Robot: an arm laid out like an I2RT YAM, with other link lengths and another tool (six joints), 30 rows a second.
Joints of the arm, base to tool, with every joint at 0 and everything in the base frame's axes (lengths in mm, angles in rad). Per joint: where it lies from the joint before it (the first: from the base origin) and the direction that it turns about. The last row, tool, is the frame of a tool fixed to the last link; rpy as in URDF.
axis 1: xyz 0 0 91.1 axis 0 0 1
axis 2: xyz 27.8 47.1 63.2 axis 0 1 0
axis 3: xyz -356.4 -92.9 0 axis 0 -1 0
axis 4: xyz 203.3 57.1 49.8 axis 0 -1 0
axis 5: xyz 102.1 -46.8 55.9 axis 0 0 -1
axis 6: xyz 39.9 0 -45.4 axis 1 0 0
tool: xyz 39 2 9 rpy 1.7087 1.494 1.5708
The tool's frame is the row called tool.
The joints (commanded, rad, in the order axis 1, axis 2, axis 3, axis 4, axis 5, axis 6), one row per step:
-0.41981, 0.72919, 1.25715, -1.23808, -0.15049, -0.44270
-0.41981, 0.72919, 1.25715, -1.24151, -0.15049, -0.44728
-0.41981, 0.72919, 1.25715, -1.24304, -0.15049, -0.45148
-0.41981, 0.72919, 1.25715, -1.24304, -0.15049, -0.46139
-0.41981, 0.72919, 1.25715, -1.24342, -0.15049, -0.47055
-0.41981, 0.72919, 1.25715, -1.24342, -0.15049, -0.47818
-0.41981, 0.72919, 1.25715, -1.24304, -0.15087, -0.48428
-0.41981, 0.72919, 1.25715, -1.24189, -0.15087, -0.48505
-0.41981, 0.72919, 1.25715, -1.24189, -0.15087, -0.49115
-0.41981, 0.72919, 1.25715, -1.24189, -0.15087, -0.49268
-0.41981, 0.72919, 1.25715, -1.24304, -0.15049, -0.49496
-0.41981, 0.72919, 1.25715, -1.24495, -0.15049, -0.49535
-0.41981, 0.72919, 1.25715, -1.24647, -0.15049, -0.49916
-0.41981, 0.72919, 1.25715, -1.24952, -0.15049, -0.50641
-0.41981, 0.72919, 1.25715, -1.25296, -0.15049, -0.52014
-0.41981, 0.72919, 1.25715, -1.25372, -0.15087, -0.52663
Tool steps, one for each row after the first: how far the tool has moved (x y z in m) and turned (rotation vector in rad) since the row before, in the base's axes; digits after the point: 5 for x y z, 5 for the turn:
-0.00033, 0.00018, -0.00052, -0.00201, 0.00390, 0.00296
-0.00015, 0.00010, -0.00024, -0.00250, 0.00210, 0.00272
-0.00001, 0.00008, -0.00004, -0.00736, 0.00166, 0.00642
-0.00005, 0.00009, -0.00009, -0.00665, 0.00188, 0.00594
-0.00001, 0.00006, -0.00003, -0.00567, 0.00128, 0.00495
0.00003, 0.00006, 0.00004, -0.00446, 0.00057, 0.00424
0.00011, -0.00004, 0.00017, -0.00104, -0.00092, 0.00050
-0.00001, 0.00005, -0.00002, -0.00454, 0.00102, 0.00395
0.00000, 0.00001, -0.00001, -0.00114, 0.00026, 0.00099
-0.00012, 0.00004, -0.00018, -0.00145, 0.00153, 0.00119
-0.00018, 0.00008, -0.00028, 0.00049, 0.00181, 0.00025
-0.00015, 0.00010, -0.00024, -0.00220, 0.00202, 0.00248
-0.00030, 0.00019, -0.00047, -0.00412, 0.00399, 0.00473
-0.00035, 0.00026, -0.00056, -0.00873, 0.00541, 0.00898
-0.00008, 0.00011, -0.00013, -0.00424, 0.00166, 0.00454

